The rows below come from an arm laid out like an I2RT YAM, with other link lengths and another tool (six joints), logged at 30 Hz.
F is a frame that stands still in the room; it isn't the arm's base.
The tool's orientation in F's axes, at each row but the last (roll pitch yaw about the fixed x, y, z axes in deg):
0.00 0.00 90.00
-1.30 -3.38 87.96
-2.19 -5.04 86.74
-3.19 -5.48 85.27
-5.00 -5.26 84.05
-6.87 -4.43 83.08
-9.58 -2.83 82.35
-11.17 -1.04 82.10
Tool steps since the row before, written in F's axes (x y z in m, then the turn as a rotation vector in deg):
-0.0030 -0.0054 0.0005 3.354 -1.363 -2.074
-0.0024 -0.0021 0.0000 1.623 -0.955 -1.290
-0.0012 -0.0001 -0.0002 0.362 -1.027 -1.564
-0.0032 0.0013 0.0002 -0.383 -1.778 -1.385
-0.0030 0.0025 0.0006 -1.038 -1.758 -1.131
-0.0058 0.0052 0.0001 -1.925 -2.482 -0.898
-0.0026 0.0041 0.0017 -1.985 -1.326 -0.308
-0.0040 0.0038 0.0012 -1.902 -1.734 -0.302
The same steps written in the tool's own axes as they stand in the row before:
-0.0054 0.0030 0.0005 -1.363 -3.354 -2.074
-0.0022 0.0023 0.0002 -0.971 -1.628 -1.272
-0.0002 0.0012 -0.0001 -1.138 -0.363 -1.485
0.0010 0.0033 0.0003 -1.928 0.302 -1.191
0.0022 0.0032 0.0007 -1.952 0.930 -0.878
0.0045 0.0064 0.0005 -2.757 1.683 -0.489
0.0038 0.0028 0.0020 -1.592 1.804 0.072
0.0032 0.0042 0.0020 -1.984 1.666 0.058

